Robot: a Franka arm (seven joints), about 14 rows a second.
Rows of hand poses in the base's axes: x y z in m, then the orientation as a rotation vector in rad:
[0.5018, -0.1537, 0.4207, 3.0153, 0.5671, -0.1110]
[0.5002, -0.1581, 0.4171, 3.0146, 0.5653, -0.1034]
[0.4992, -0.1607, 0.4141, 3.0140, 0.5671, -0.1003]
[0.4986, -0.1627, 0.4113, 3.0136, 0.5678, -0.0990]
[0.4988, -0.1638, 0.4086, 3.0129, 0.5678, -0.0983]
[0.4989, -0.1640, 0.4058, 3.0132, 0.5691, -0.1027]
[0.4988, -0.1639, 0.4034, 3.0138, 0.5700, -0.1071]
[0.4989, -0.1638, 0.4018, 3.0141, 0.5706, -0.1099]
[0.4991, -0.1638, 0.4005, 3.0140, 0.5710, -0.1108]
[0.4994, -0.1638, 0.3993, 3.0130, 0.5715, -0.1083]
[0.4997, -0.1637, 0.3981, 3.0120, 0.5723, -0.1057]
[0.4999, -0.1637, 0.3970, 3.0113, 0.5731, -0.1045]
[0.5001, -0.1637, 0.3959, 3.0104, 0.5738, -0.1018]
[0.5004, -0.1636, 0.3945, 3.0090, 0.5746, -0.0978]
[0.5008, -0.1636, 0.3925, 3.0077, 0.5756, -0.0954]
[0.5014, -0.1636, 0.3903, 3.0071, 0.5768, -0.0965]
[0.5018, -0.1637, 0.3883, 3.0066, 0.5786, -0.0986]
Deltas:
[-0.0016, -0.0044, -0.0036, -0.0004, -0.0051, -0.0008]
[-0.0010, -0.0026, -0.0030, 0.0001, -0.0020, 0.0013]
[-0.0006, -0.0020, -0.0028, -0.0001, -0.0009, 0.0005]
[0.0002, -0.0011, -0.0027, -0.0006, -0.0006, 0.0001]
[0.0001, -0.0002, -0.0028, 0.0002, 0.0030, 0.0007]
[-0.0001, 0.0001, -0.0024, 0.0004, 0.0030, 0.0004]
[0.0001, 0.0001, -0.0016, 0.0002, 0.0019, 0.0003]
[0.0002, 0.0000, -0.0013, -0.0001, 0.0006, 0.0002]
[0.0003, 0.0000, -0.0012, -0.0006, -0.0017, 0.0005]
[0.0003, 0.0001, -0.0012, -0.0006, -0.0018, 0.0007]
[0.0002, 0.0000, -0.0011, -0.0004, -0.0008, 0.0006]
[0.0002, 0.0000, -0.0011, -0.0005, -0.0018, 0.0007]
[0.0003, 0.0001, -0.0014, -0.0008, -0.0028, 0.0008]
[0.0004, 0.0000, -0.0020, -0.0008, -0.0017, 0.0009]
[0.0006, 0.0000, -0.0022, -0.0004, 0.0007, 0.0008]
[0.0004, -0.0001, -0.0020, -0.0003, 0.0014, 0.0012]

